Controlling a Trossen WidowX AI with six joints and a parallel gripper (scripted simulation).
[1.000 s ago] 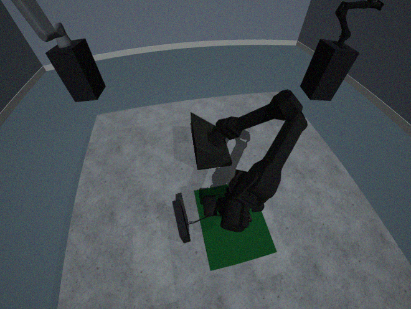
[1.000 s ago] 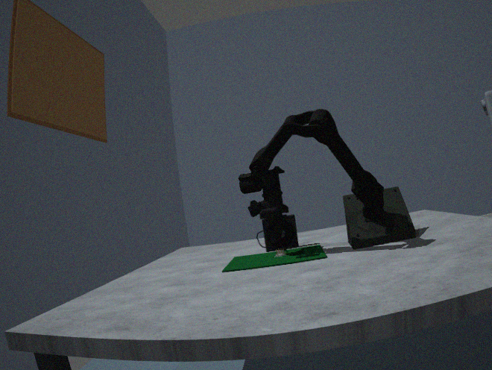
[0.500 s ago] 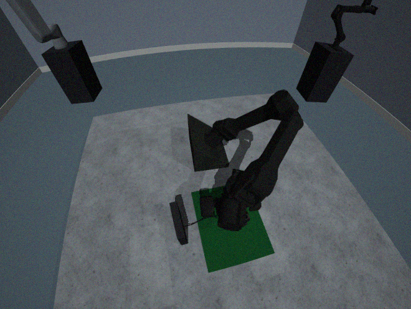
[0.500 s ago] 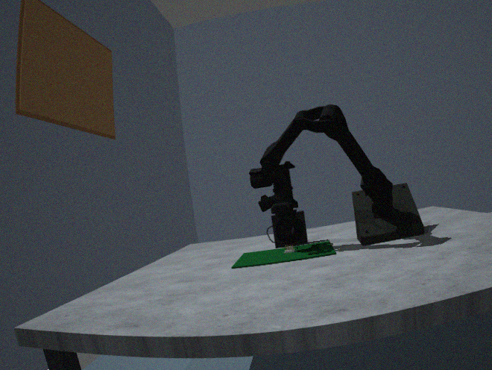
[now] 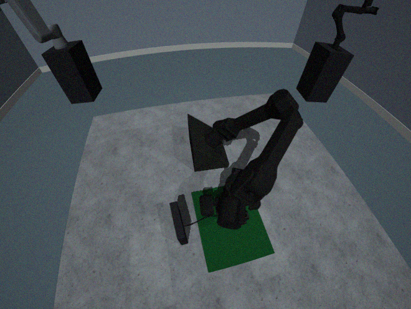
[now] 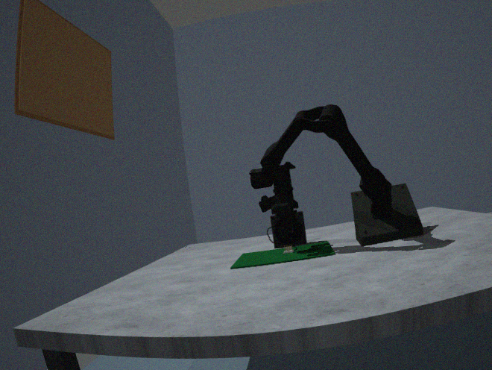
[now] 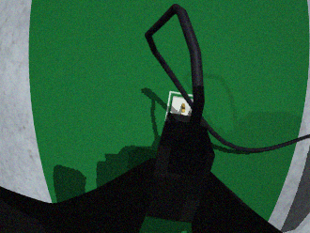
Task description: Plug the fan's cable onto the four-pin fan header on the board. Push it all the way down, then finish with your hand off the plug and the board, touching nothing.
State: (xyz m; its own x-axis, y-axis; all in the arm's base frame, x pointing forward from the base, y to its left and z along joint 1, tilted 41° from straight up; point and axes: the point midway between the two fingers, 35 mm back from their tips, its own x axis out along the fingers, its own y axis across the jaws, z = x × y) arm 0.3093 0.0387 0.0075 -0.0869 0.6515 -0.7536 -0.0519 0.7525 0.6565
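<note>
The four-pin header is 1 cm ahead of my gripper tip and 6 cm below it. The rest, counted from my gripper tip: dark fan plug: 1 cm ahead, 1 cm above; then green board: 2 cm ahead, 2 cm to the left, 8 cm below; then dark fan: 3 cm ahead, 16 cm to the right, 1 cm below.
</note>
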